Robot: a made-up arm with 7 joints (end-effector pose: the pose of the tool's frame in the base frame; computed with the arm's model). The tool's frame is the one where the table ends. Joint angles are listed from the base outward.
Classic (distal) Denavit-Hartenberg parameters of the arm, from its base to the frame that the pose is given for. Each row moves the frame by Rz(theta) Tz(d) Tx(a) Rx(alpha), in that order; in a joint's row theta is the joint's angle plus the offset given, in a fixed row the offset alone. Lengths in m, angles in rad.
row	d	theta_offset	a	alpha
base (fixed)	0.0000	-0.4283	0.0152	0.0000
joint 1	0.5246	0.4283	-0.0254	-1.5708
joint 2	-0.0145	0.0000	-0.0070	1.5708
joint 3	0.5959	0.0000	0.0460	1.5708
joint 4	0.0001	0.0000	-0.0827	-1.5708
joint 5	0.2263	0.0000	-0.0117	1.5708
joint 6	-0.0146	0.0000	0.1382	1.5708
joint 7	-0.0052	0.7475	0.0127	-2.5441
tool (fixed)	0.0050	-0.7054	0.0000	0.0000
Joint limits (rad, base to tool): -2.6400..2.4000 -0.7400..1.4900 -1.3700..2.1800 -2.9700..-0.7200 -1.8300..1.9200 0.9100..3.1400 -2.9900..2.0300
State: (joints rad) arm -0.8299 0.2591 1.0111 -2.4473 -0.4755 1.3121 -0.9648
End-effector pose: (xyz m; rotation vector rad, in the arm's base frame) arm 0.3631 0.0108 0.8169 -0.2501 1.3774 -0.3285
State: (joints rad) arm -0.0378 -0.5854 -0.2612 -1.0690 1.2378 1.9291 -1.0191
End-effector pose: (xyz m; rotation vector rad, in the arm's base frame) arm -0.2743 -0.1517 1.4070 1.7858 -0.8781 0.4611
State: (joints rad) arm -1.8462 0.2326 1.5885 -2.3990 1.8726 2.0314 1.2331
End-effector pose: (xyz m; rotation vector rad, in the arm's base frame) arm 0.2768 -0.2113 0.8885 -0.2419 -1.1492 1.5756
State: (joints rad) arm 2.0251 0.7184 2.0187 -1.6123 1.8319 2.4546 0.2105
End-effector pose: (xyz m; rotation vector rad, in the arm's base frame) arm -0.4674 0.1541 1.0353 -1.7380 1.3123 -0.3269
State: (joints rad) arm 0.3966 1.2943 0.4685 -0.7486 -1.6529 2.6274 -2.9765
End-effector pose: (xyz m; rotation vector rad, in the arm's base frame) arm 0.6860 0.4849 0.6389 -1.8170 0.3115 2.2043
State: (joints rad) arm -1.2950 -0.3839 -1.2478 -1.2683 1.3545 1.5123 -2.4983
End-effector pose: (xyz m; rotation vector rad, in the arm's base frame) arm -0.3960 0.1227 1.3154 -0.2530 -1.3703 -0.5137
